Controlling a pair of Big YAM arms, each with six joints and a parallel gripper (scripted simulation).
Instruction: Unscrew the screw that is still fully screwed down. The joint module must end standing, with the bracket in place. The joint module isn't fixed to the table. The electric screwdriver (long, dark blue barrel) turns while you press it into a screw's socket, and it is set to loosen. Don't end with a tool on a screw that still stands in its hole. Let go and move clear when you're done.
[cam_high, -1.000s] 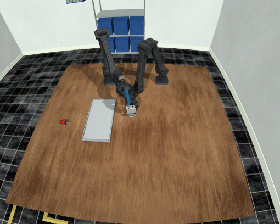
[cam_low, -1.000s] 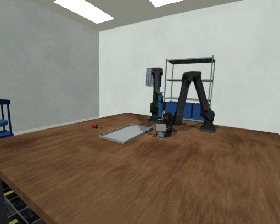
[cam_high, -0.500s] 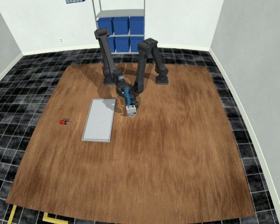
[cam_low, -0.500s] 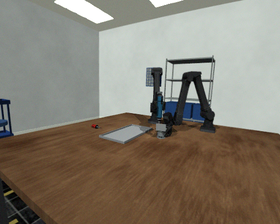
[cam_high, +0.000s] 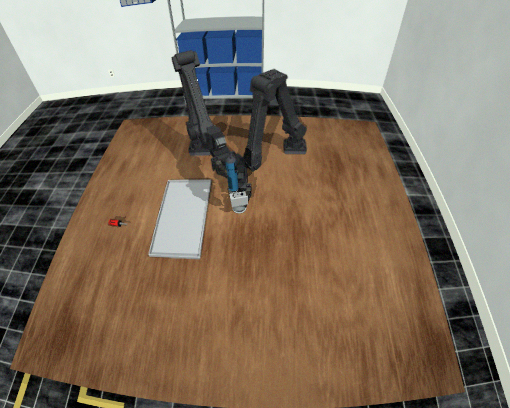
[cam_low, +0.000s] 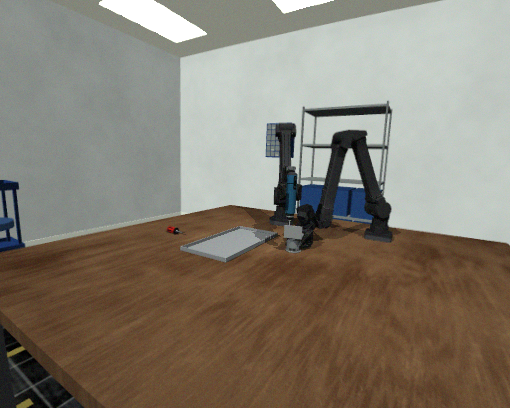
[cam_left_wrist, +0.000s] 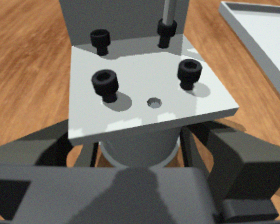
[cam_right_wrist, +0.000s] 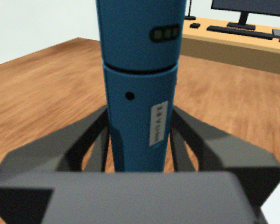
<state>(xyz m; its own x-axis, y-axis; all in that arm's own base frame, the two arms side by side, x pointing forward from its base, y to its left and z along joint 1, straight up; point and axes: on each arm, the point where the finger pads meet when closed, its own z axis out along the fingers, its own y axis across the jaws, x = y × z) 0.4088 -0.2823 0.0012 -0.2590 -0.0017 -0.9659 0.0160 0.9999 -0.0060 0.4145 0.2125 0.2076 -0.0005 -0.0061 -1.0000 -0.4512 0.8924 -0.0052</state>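
Now: the grey bracket 5 cm above my left hand. From my left hand the other things lie so: screw (5 cm above, 2 cm behind, 1 cm to the left); flat grey tray (26 cm to the right, 5 cm ahead, 2 cm below); small red-handled tool (56 cm to the right, 9 cm ahead, 1 cm below).
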